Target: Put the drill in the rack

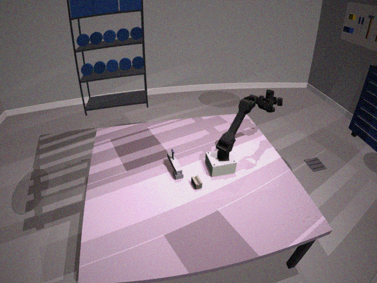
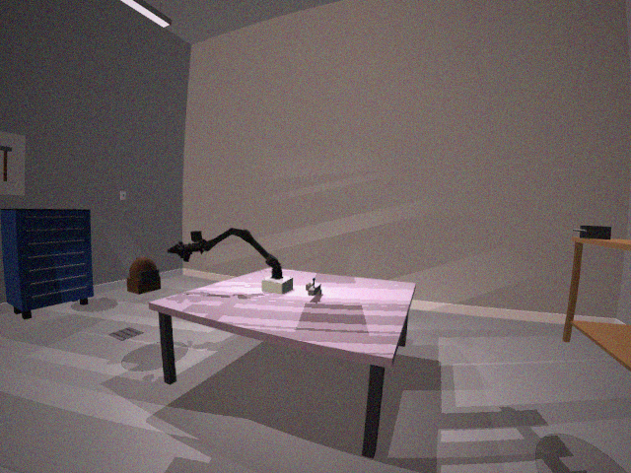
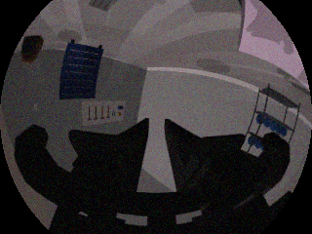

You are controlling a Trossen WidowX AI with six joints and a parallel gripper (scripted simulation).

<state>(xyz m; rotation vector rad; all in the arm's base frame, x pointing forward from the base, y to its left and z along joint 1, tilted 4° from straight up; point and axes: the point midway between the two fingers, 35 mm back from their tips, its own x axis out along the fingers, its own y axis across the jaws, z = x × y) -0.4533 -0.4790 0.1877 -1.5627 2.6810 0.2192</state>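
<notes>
Right now the key is 770 mm ahead of my gripper tip, 500 mm to the left of it and 160 mm below it. Round my gripper tip: grey rack (630 mm ahead, 660 mm to the left, 230 mm below); drill (750 mm ahead, 550 mm to the left, 200 mm below).
</notes>
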